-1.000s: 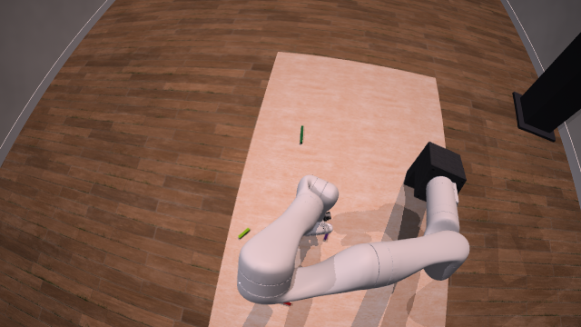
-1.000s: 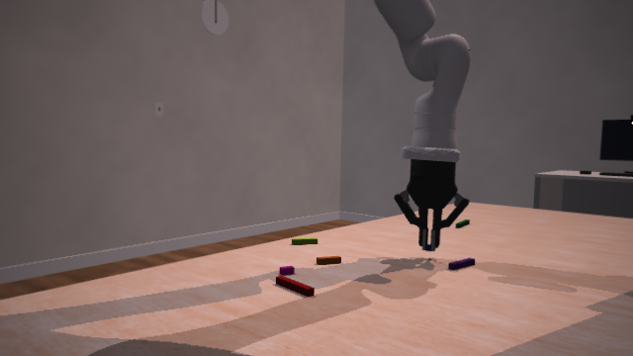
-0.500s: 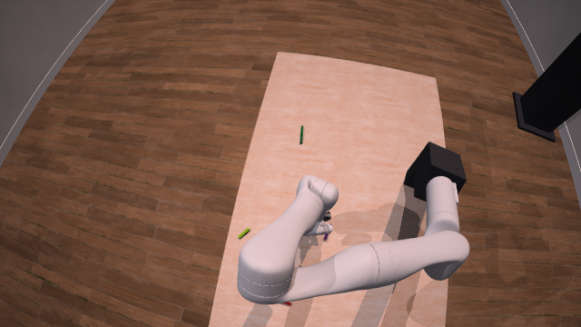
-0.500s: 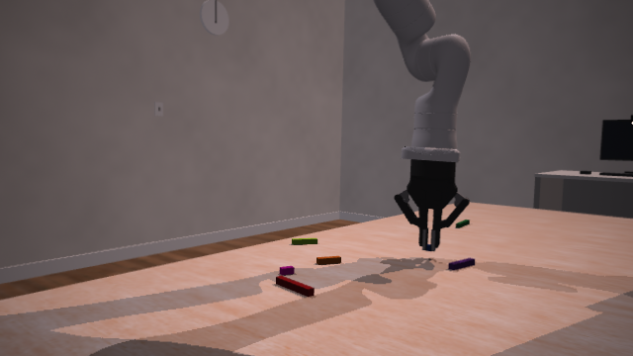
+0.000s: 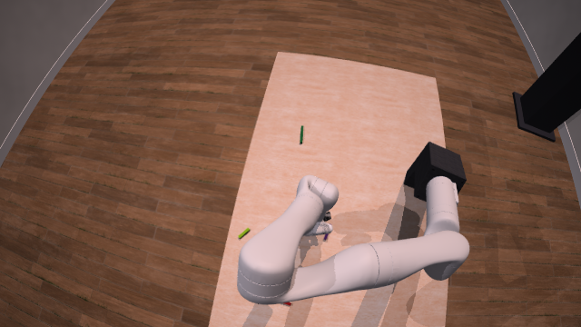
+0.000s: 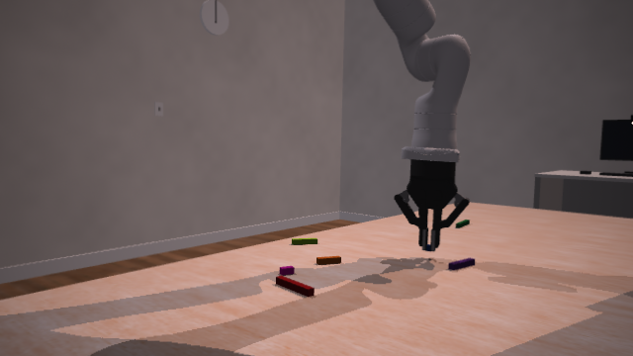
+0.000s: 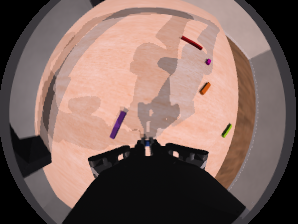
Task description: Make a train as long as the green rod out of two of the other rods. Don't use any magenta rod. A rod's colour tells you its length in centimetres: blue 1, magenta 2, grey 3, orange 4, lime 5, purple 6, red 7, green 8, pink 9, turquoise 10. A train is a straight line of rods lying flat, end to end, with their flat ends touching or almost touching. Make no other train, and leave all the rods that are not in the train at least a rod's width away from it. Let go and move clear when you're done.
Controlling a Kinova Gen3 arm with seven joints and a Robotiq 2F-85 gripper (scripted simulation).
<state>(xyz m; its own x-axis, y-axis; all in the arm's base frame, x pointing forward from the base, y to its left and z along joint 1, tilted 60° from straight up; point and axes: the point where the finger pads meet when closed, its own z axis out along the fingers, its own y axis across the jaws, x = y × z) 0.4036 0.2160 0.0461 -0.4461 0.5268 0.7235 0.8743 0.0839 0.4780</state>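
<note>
My hand is 29 cm to the right of the red rod, 3 cm above it and 1 cm short of it. The rest, counted from my hand: orange rod: 16 cm to the left, 8 cm ahead, 3 cm below; blue rod: 2 cm below; purple rod: 7 cm behind, 3 cm below.
</note>
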